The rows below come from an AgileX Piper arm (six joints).
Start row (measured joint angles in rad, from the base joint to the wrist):
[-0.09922, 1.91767, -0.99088, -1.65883, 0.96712, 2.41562]
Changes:
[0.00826, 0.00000, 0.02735, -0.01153, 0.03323, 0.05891]
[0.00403, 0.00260, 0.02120, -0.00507, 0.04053, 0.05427]
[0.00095, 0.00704, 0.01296, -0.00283, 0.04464, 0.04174]
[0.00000, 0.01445, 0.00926, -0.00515, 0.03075, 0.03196]
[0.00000, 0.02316, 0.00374, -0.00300, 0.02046, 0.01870]
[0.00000, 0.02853, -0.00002, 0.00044, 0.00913, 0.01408]
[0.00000, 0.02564, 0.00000, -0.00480, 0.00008, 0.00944]
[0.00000, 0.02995, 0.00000, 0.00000, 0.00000, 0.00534]
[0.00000, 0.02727, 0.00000, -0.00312, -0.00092, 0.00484]
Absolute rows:
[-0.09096, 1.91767, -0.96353, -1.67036, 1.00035, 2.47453]
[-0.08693, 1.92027, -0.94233, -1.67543, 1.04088, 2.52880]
[-0.08598, 1.92731, -0.92937, -1.67826, 1.08552, 2.57054]
[-0.08598, 1.94176, -0.92011, -1.68341, 1.11627, 2.60250]
[-0.08598, 1.96492, -0.91637, -1.68641, 1.13673, 2.62120]
[-0.08598, 1.99345, -0.91639, -1.68597, 1.14586, 2.63528]
[-0.08598, 2.01909, -0.91639, -1.69077, 1.14594, 2.64472]
[-0.08598, 2.04904, -0.91639, -1.69077, 1.14594, 2.65006]
[-0.08598, 2.07631, -0.91639, -1.69389, 1.14502, 2.65490]

